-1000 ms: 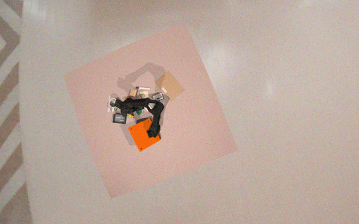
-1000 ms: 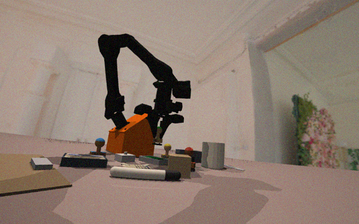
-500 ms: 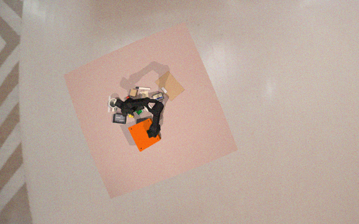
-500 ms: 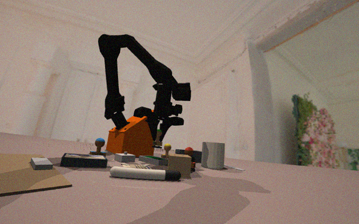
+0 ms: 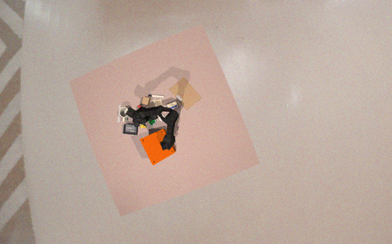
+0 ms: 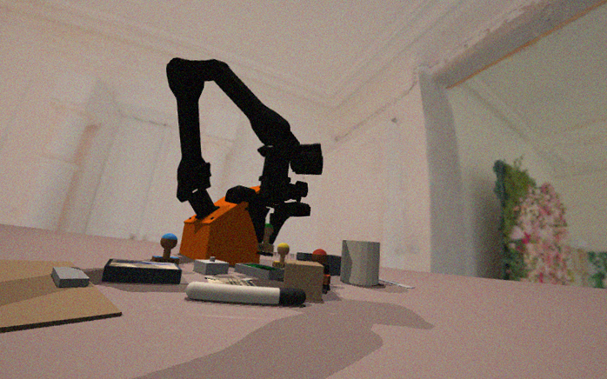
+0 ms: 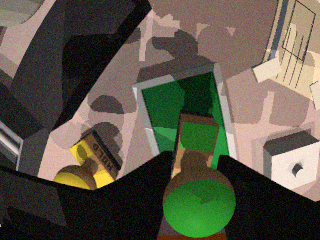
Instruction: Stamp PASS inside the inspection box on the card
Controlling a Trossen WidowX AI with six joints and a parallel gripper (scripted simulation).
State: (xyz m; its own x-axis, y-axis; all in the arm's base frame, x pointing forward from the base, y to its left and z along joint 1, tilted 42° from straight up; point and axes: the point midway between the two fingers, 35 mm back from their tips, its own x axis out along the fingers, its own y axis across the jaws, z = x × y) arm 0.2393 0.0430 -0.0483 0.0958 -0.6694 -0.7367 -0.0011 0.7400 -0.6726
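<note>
Now: the green ink pad 6 cm below my gripper tip. The rest, counted from my gripper tip: yellow-knobbed stamp 3 cm behind, 7 cm to the left, 4 cm below; red-knobbed stamp 12 cm ahead, 4 cm to the left, 4 cm below; cream card 8 cm ahead, 10 cm to the right, 7 cm below.
</note>
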